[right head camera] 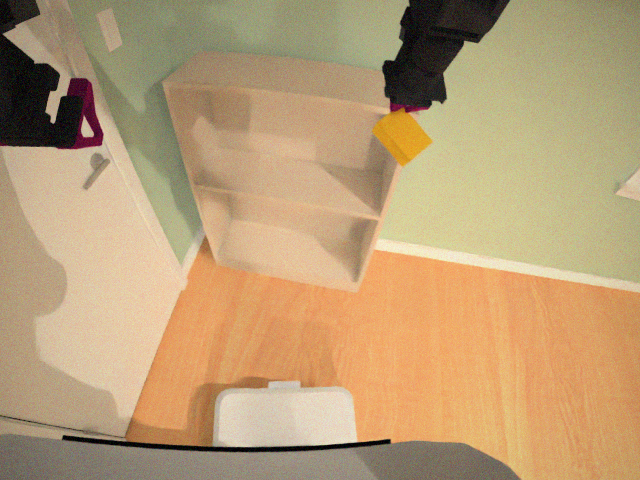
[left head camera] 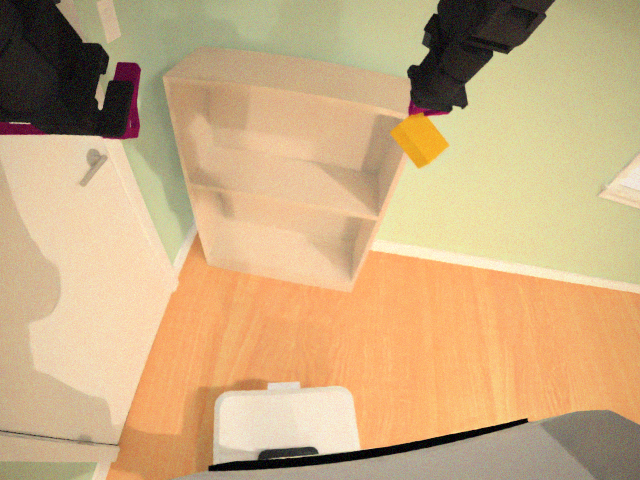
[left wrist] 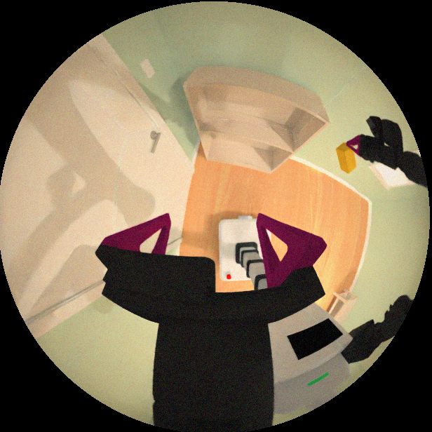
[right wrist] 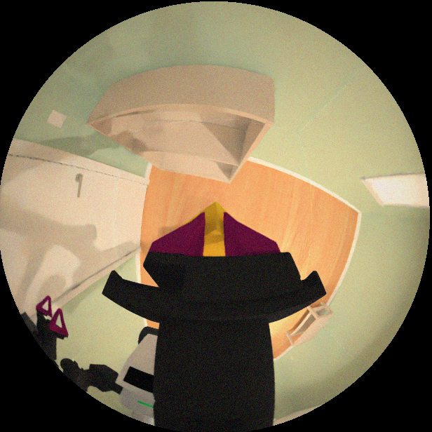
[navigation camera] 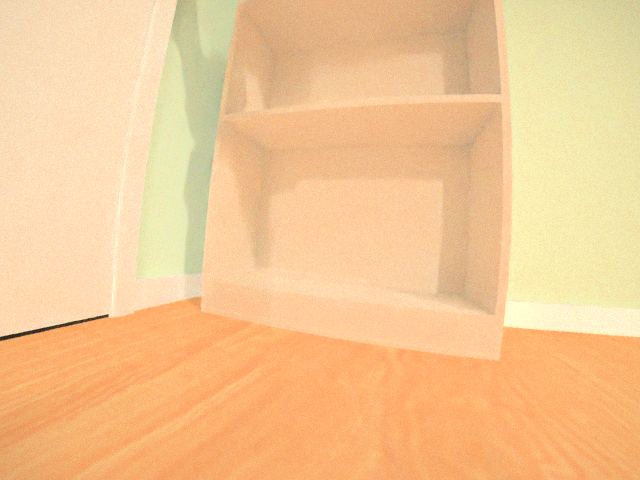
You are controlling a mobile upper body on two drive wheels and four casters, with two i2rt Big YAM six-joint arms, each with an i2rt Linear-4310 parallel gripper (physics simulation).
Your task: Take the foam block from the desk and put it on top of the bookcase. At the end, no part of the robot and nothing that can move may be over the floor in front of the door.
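Frame: origin at the left arm's base, x ahead, y left, z up, level; centimetres.
Seen in the pictures: left gripper, fingertip midpoint: (right head camera: 64,139) (left head camera: 94,129); right gripper, fingertip midpoint: (right head camera: 396,110) (left head camera: 414,113).
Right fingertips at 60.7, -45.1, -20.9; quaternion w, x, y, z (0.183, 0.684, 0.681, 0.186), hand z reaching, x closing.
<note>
A point is followed by its place in that frame, as x, y, z.
The orange-yellow foam block (left head camera: 419,140) @(54.5, -44.8, -22.9) (right head camera: 402,136) @(54.7, -45.2, -22.8) (left wrist: 346,158) (right wrist: 215,240) is between the fingers of my right gripper (left head camera: 428,110) @(60.7, -45.1, -20.9) (right head camera: 408,107) @(60.7, -45.1, -20.9) (left wrist: 347,144) (right wrist: 213,217), which is shut on it. In both head views the block overlaps the top right front corner of the pale wooden bookcase (left head camera: 289,72) @(108.1, -23.4, -35.0) (right head camera: 289,77) @(105.1, -24.7, -35.0) (left wrist: 255,82) (right wrist: 190,90) (navigation camera: 361,104). In the right wrist view the bookcase is beyond the block. My left gripper (left wrist: 213,217) (right wrist: 53,301) is open and empty, raised at the left on the door side. The desk cannot be made out.
The white door (left head camera: 93,268) @(60.8, 38.9, -76.0) (right head camera: 103,268) @(61.7, 38.7, -78.3) (left wrist: 135,165) (right wrist: 110,200) (navigation camera: 62,155) @(74.3, 36.1, -103.3) stands shut, left of the bookcase. My white base (left head camera: 284,418) @(21.1, -21.9, -115.0) (right head camera: 284,418) @(20.6, -22.5, -115.0) is on the wooden floor (left head camera: 439,335) @(56.7, -107.2, -141.0). A small pale wooden piece (left wrist: 344,297) (right wrist: 321,309) shows at the lower right.
</note>
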